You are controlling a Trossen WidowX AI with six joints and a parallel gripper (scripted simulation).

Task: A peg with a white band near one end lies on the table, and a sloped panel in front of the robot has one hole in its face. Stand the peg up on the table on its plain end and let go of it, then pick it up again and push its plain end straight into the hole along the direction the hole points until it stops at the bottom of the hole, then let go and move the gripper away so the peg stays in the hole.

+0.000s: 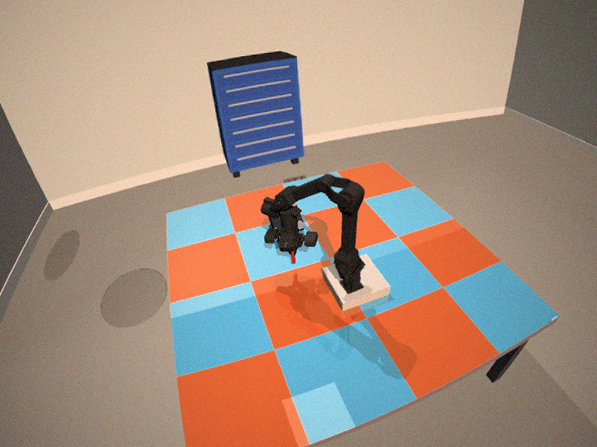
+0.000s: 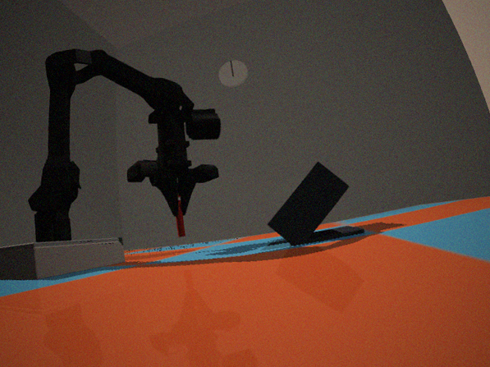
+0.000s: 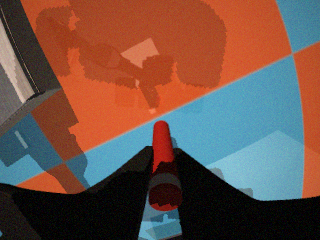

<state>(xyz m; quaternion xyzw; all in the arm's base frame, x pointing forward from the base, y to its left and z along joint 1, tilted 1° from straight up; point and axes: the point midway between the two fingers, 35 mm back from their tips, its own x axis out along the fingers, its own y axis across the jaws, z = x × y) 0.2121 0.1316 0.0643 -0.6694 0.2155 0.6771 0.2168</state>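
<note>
Right now the sloped panel is 24 cm ahead of my gripper tip, 6 cm to the right of it and 2 cm below it. Round my gripper tip: red peg: 2 cm above; then flat panel foot: 26 cm ahead, 7 cm to the right, 7 cm below.
</note>
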